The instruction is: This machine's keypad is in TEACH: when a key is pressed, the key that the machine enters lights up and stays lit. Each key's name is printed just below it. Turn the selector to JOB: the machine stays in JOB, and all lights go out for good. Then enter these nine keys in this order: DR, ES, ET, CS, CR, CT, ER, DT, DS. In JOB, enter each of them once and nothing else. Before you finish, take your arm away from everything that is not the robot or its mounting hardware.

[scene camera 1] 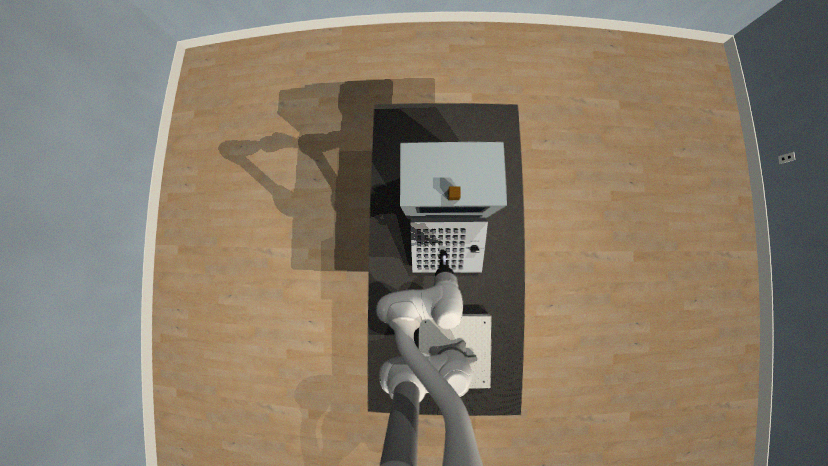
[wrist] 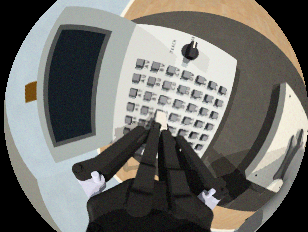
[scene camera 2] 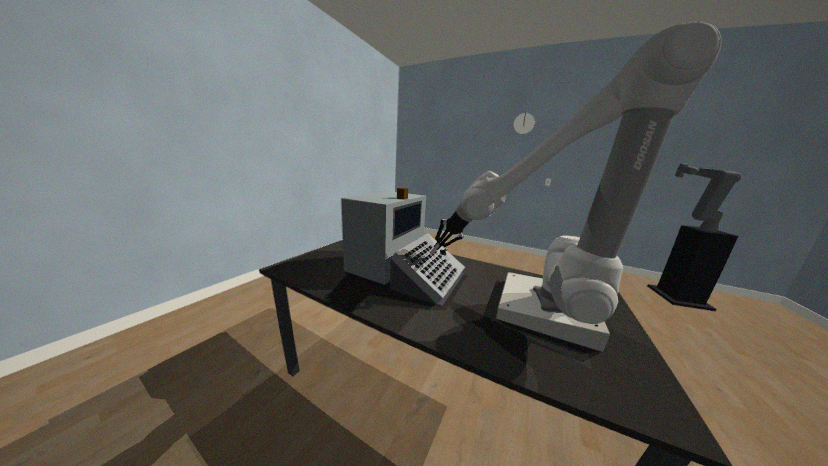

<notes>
I see my gripper (wrist: 159,117), a grey machine (scene camera 1: 431,173) and a sloped keypad (wrist: 159,44).
The grey machine also shows in the wrist view (wrist: 79,69) and in scene camera 2 (scene camera 2: 374,226).
</notes>
